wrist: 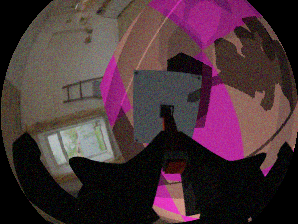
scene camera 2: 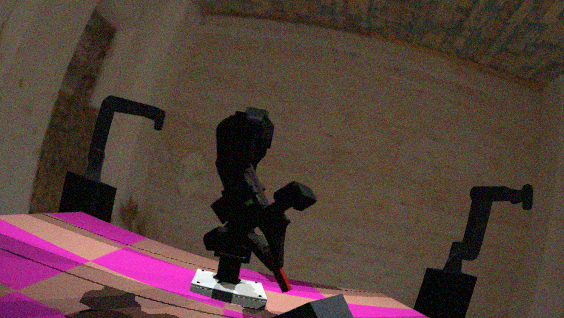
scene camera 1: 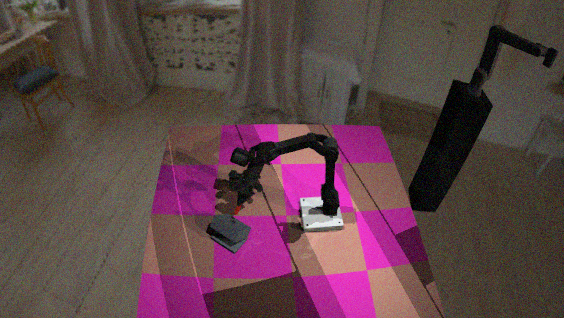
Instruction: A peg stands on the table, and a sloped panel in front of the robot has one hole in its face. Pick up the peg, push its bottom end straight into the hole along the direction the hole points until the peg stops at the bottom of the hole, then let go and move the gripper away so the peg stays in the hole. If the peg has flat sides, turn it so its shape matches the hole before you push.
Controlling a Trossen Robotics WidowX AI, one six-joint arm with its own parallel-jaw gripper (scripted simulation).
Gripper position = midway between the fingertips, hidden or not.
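Note:
A red peg is carried by my gripper (scene camera 2: 277, 268). The gripper is also visible in scene camera 1 (scene camera 1: 239, 205) and in the wrist view (wrist: 170, 135).

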